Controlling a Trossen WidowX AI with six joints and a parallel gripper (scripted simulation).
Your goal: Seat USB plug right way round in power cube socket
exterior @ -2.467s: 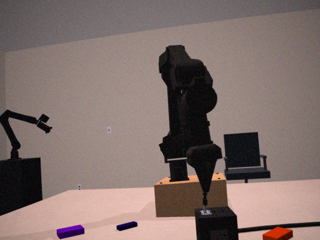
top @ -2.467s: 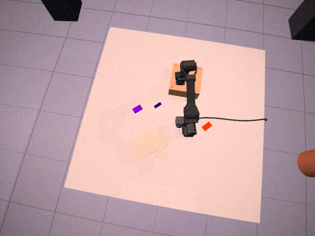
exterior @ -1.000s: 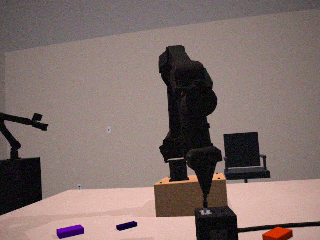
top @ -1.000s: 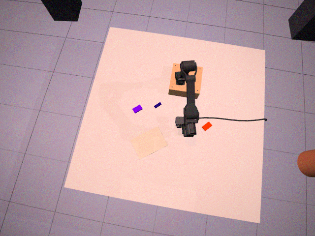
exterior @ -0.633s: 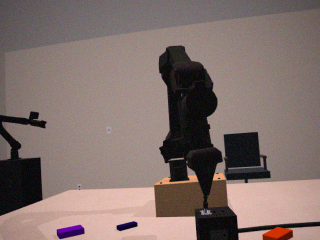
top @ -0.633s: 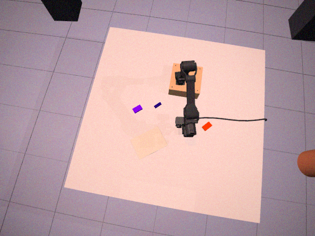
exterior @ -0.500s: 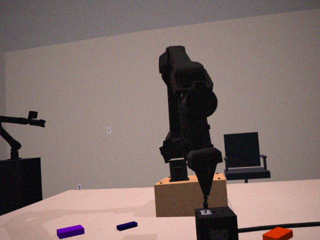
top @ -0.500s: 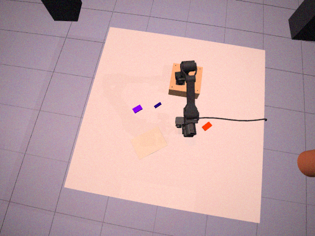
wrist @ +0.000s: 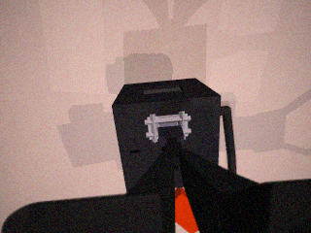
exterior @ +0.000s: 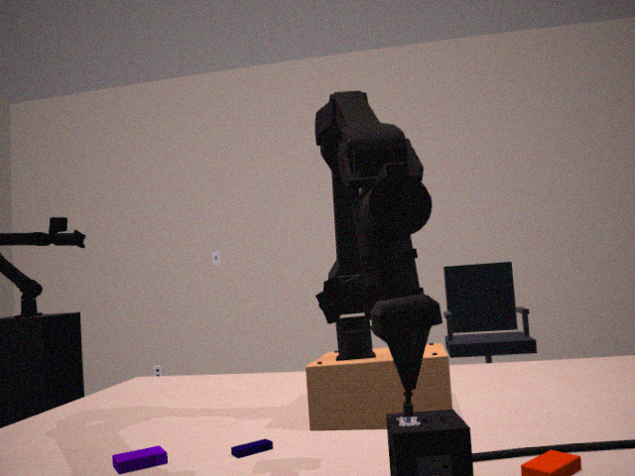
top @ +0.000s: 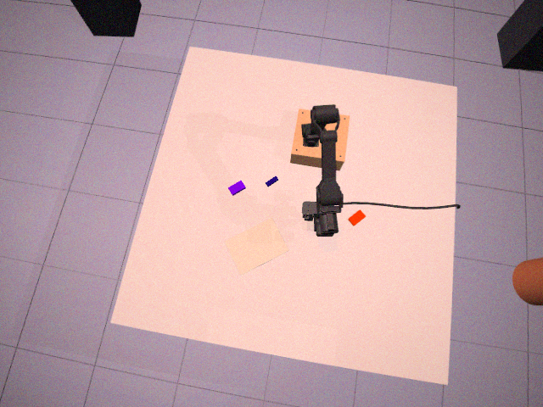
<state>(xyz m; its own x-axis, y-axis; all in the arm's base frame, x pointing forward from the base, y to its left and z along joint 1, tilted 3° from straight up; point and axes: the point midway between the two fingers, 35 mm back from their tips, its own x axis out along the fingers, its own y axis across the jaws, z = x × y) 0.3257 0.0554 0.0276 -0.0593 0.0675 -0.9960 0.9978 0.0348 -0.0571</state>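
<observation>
Right now the dark USB plug is 20 mm below my gripper tip. From my gripper tip the other things lie so: dark blue block (160 mm behind, 210 mm to the right, 100 mm below); silver-framed socket (40 mm below); orange block (30 mm behind, 150 mm to the left, 100 mm below).
</observation>
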